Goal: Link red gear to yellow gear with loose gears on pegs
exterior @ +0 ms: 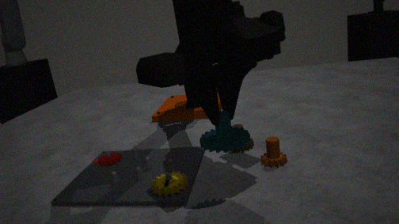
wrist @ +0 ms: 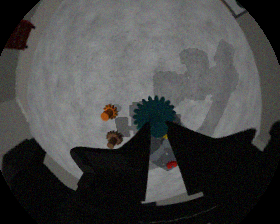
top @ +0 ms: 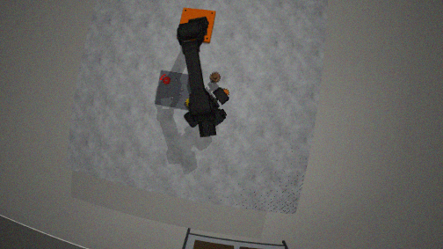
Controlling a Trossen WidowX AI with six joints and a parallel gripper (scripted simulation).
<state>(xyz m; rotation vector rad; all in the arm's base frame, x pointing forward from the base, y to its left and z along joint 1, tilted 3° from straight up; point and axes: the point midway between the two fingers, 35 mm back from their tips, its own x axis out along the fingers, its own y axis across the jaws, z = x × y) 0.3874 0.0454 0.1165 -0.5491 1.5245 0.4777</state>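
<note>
Right now my gripper tip is 210 mm to the left of the red gear, 140 mm past it and 90 mm above it. From my gripper tip the other things lie so: yellow striped gear: 90 mm to the right, 90 mm below, 30 mm behind; teal gear: 10 mm below; orange gear: 90 mm below, 80 mm to the left, 70 mm behind.
</note>
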